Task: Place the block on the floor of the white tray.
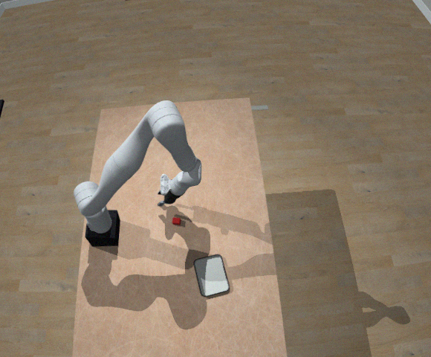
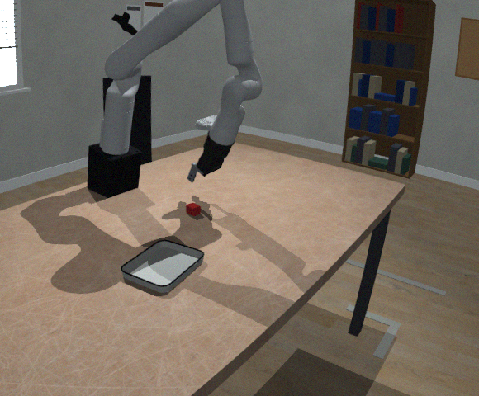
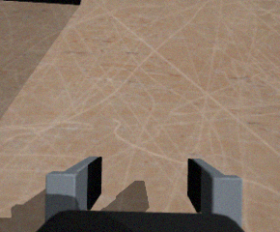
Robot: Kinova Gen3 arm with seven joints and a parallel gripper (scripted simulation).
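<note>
The red block lies 50 mm ahead of my hand, 100 mm to the right of it and 70 mm below it. The rest, counted from my hand: white tray: 170 mm ahead, 380 mm to the right, 70 mm below.
</note>
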